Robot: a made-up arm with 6 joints.
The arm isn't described. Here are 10 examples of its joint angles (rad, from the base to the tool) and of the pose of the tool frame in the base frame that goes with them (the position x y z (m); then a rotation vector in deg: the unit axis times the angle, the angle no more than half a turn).
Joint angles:
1: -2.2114 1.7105 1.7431 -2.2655 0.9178 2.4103
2: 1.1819 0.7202 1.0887 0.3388 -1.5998 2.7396
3: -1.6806 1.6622 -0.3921 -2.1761 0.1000 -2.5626
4: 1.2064 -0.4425 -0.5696 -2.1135 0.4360 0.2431
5: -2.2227 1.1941 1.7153 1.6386 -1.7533 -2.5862
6: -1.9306 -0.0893 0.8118 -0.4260 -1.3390 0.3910
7: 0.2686 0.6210 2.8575 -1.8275 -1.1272 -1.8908
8: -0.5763 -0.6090 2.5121 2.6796 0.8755 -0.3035
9: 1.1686 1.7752 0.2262 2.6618 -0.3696 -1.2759
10: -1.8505 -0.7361 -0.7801 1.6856 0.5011 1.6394
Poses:
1: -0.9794 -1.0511 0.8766 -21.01 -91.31 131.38
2: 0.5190 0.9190 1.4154 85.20 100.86 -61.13
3: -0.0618 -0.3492 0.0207 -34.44 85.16 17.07
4: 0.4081 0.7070 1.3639 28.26 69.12 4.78
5: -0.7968 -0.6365 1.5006 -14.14 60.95 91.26
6: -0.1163 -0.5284 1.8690 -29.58 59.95 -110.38
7: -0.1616 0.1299 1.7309 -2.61 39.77 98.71
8: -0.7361 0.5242 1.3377 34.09 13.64 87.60
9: 0.4219 0.7898 -0.0478 -124.56 -58.07 64.47
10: -0.1425 -0.6462 1.3627 138.38 -36.77 -40.71
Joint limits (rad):
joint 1: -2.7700..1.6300
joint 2: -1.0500..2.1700
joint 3: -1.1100..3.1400
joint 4: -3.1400..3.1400
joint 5: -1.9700..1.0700
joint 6: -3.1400..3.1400
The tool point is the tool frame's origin. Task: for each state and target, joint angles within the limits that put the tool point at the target. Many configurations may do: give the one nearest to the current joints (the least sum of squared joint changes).
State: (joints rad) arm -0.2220 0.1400 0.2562 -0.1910 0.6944 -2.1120
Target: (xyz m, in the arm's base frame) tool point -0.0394 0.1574 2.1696
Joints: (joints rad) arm -0.9495 -0.4446 0.8419 0.5620 0.9646 -2.0492
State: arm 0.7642 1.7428 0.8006 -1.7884 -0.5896 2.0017
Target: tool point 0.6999 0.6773 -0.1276
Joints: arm 0.6886 2.1419 0.8370 -1.8428 -0.3678 1.9911
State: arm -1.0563 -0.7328 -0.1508 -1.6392 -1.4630 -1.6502
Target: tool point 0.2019 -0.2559 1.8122
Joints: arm -1.5100 -0.6854 -0.0555 -1.7179 -1.3334 -1.6345
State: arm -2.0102 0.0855 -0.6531 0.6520 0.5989 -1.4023
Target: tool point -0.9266 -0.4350 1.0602
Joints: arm -2.7158 0.1577 -0.5259 0.5668 0.5342 -1.4193
